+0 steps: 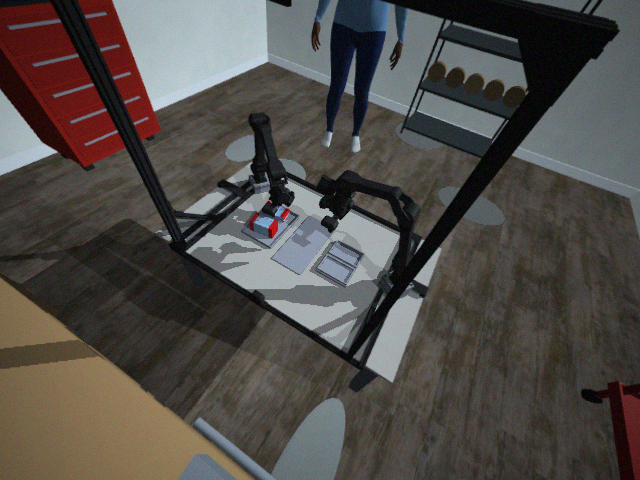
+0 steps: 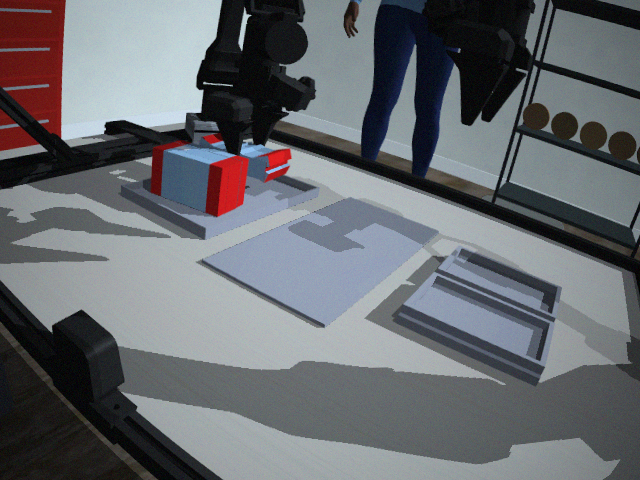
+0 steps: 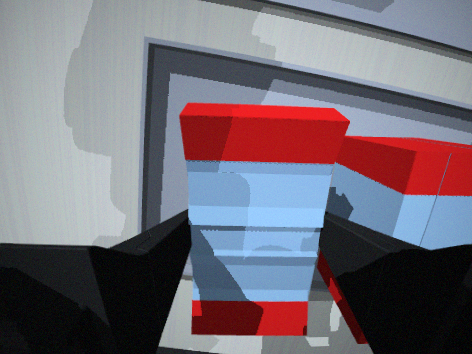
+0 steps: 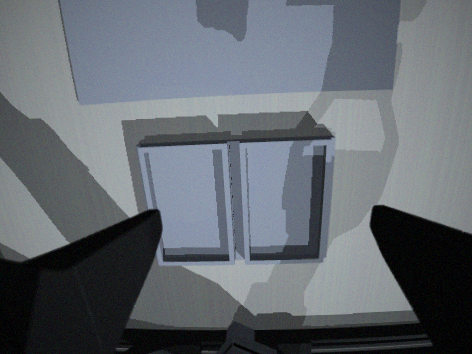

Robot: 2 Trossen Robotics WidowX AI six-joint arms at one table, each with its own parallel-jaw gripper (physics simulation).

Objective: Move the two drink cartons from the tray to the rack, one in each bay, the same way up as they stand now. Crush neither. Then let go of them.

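Seen in the pictures: left gripper, fingertip midpoint: [image 1: 276,212] [image 2: 246,157] [image 3: 253,216]; right gripper, fingertip midpoint: [image 2: 476,123] [image 4: 265,218]; left arm's base at its link origin: [image 1: 260,179].
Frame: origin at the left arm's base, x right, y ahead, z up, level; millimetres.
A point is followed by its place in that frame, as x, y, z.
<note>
Two light-blue drink cartons with red ends lie on the grey tray [image 1: 257,239] {148, 366, -43} [image 2: 223,221] {81, 417, -40} [image 3: 164,105] {-78, 272, -50} at the left of the table. My left gripper [image 1: 271,208] {10, 265, -3} [image 2: 243,140] {10, 265, -3} reaches down over the rear carton [image 1: 282,212] {-13, 290, 11} [image 2: 266,161] {0, 328, 11} [image 3: 256,197] {-3, 278, 11} and is shut on its two long sides. The front carton [image 1: 265,225] {98, 346, 19} [image 2: 199,178] {102, 357, -5} [image 3: 375,182] {46, 326, -2} lies right beside it. The two-bay rack [image 1: 328,276] {-75, 685, -46} [image 2: 466,340] {-83, 690, -44} [image 4: 235,197] {-165, 630, -46} lies empty at the right. My right gripper [image 1: 329,223] {-147, 556, 140} [image 2: 485,114] {-147, 556, 140} [image 4: 265,218] {-147, 556, 140} hangs wide open and empty above the rack.
A flat grey mat [image 1: 301,250] {-24, 502, -51} [image 2: 318,267] {-4, 521, -52} [image 4: 182,53] {-42, 521, -52} lies between tray and rack. A person [image 1: 356,48] stands behind the table. A black shelf unit [image 1: 420,86] stands at the back right, a red cabinet [image 1: 104,105] at the left. Black frame posts stand around the table.
</note>
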